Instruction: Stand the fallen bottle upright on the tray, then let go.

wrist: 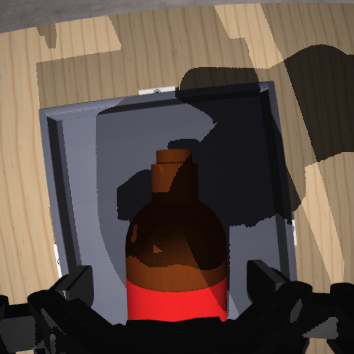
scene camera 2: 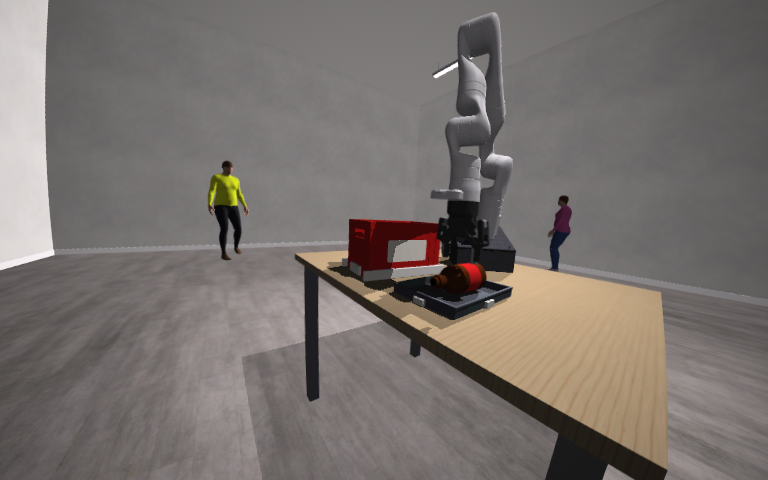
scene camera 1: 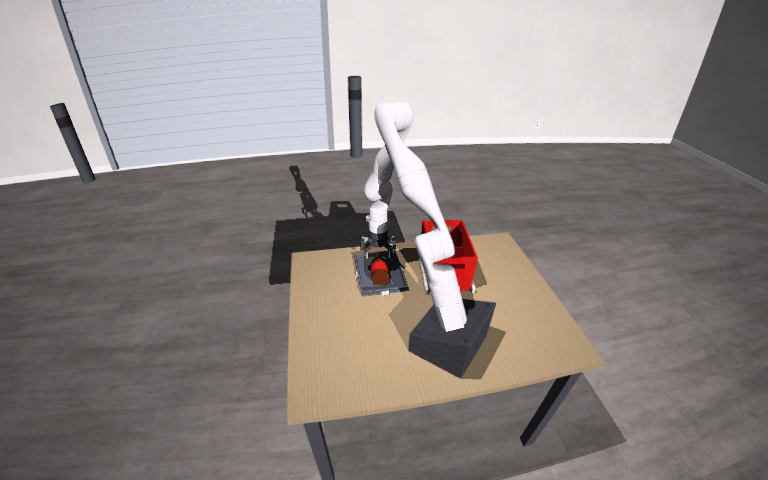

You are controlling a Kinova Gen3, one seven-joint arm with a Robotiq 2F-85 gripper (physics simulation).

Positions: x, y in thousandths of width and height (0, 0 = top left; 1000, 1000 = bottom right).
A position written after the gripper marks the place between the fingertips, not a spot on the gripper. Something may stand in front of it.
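Note:
Scene camera 2 has the gripper (scene camera 2: 597, 543) in it, along with a brown bottle (scene camera 2: 592, 582). In the wrist view you get the bottle (wrist: 496, 696) again, and the gripper (wrist: 482, 792) too.

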